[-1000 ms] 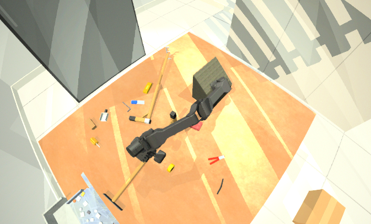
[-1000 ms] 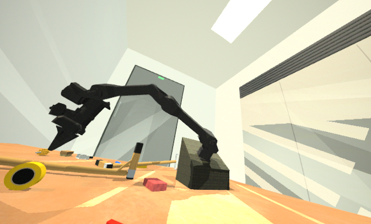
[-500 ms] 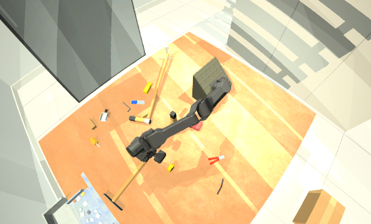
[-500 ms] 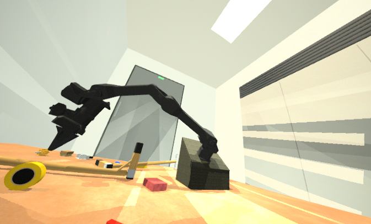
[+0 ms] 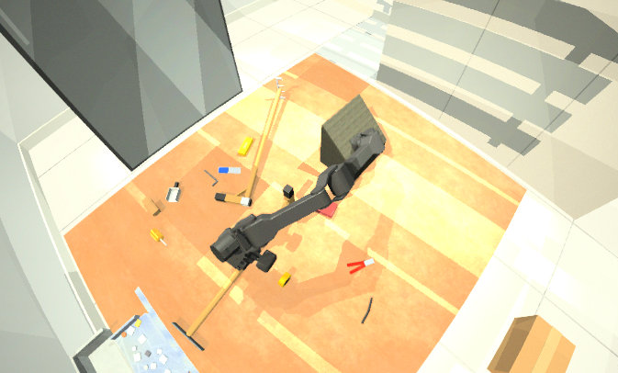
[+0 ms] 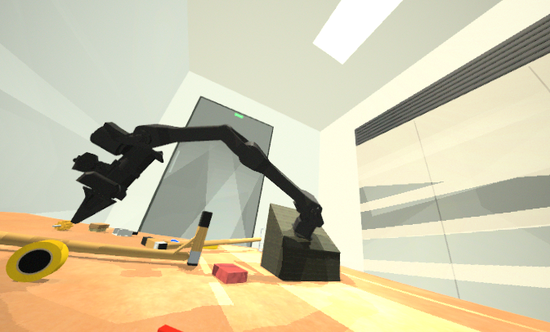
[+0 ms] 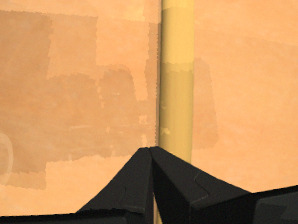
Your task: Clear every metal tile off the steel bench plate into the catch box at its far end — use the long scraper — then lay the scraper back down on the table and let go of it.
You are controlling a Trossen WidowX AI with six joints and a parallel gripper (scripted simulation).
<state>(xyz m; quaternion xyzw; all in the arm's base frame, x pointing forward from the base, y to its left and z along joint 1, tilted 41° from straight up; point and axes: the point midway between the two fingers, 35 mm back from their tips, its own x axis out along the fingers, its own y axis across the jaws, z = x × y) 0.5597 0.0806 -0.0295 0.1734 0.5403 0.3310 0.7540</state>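
The long scraper is 20 mm to the right of my gripper tip and 20 mm ahead of it. Also, from my gripper tip: yellow screwdriver (320 mm to the right, 210 mm ahead, 50 mm below); red block (340 mm behind, 50 mm below, 20 mm to the left); yellow tape roll (120 mm to the left, 50 mm behind, 40 mm below).
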